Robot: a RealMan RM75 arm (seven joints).
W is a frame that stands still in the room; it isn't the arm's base.
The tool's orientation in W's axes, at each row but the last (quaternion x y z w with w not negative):
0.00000 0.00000 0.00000 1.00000
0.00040 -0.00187 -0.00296 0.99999
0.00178 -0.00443 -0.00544 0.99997
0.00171 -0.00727 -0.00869 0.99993
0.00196 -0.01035 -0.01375 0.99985
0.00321 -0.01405 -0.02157 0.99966
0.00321 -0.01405 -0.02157 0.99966
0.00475 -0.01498 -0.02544 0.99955
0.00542 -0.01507 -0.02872 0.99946
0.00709 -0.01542 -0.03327 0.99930
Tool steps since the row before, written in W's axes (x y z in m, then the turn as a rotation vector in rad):
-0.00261 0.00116 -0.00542 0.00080 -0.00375 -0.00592
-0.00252 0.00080 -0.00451 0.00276 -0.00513 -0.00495
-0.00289 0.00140 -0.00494 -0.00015 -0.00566 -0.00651
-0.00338 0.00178 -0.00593 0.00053 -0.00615 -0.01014
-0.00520 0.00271 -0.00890 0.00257 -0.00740 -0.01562
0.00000 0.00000 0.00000 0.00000 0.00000 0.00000
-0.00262 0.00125 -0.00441 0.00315 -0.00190 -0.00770
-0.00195 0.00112 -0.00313 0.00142 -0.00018 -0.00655
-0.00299 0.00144 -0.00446 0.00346 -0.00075 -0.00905
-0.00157 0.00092 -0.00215 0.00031 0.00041 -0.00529
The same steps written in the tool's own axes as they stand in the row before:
-0.00261 0.00116 -0.00542 0.00080 -0.00375 -0.00592
-0.00254 0.00078 -0.00450 0.00277 -0.00512 -0.00496
-0.00295 0.00135 -0.00492 -0.00015 -0.00568 -0.00649
-0.00350 0.00170 -0.00589 0.00049 -0.00618 -0.01013
-0.00546 0.00253 -0.00880 0.00245 -0.00739 -0.01564
0.00000 0.00000 0.00000 0.00000 0.00000 0.00000
-0.00279 0.00111 -0.00434 0.00301 -0.00182 -0.00777
-0.00210 0.00099 -0.00308 0.00123 -0.00017 -0.00659
-0.00320 0.00121 -0.00438 0.00323 -0.00066 -0.00914
-0.00169 0.00078 -0.00211 0.00012 0.00035 -0.00530

